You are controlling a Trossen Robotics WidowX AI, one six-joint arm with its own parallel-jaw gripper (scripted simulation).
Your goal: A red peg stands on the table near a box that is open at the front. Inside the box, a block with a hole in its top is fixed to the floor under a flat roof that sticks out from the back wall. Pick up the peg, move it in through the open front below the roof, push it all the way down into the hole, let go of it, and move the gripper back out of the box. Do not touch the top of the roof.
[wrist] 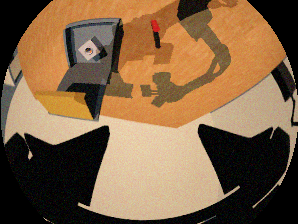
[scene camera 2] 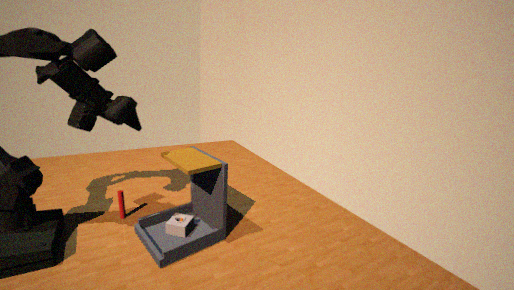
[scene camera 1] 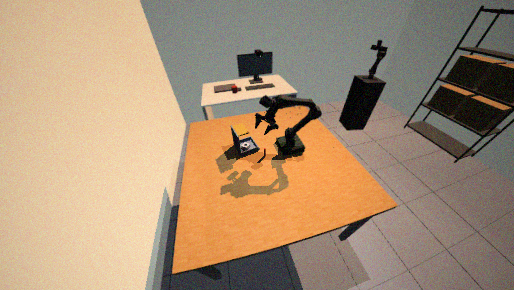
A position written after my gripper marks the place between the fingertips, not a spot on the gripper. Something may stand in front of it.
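My gripper (scene camera 2: 129,126) is open and holds nothing, and the wrist view (wrist: 155,130) has it too. A yellow roof (wrist: 76,104) is there for me to see, and so is a back wall (wrist: 91,78).
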